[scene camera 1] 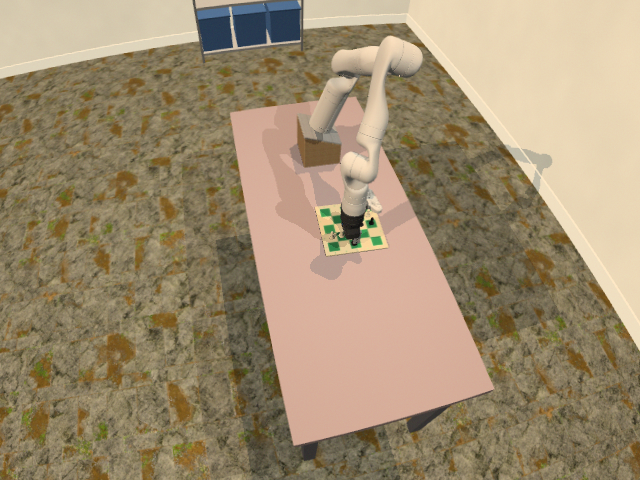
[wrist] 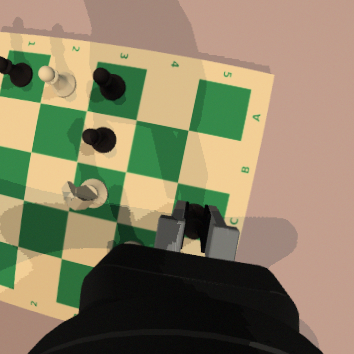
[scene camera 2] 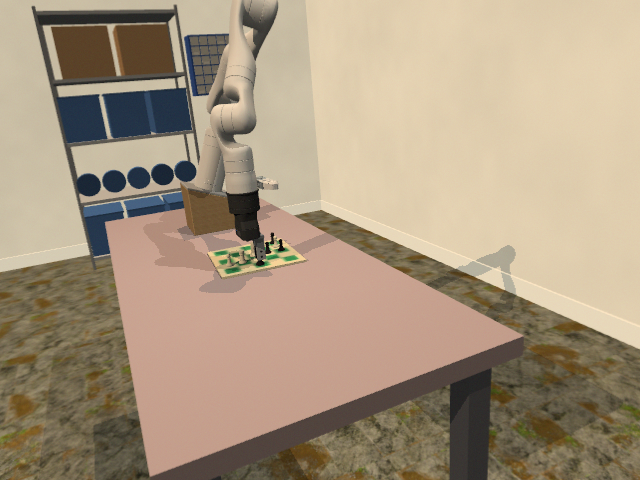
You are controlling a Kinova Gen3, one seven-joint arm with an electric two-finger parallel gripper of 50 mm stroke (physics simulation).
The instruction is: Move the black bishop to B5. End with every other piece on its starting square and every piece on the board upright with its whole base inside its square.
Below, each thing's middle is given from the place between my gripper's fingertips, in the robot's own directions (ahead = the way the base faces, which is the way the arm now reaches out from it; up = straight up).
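My gripper: 70 mm past the chessboard (scene camera 1: 372, 238), 20 mm above it.
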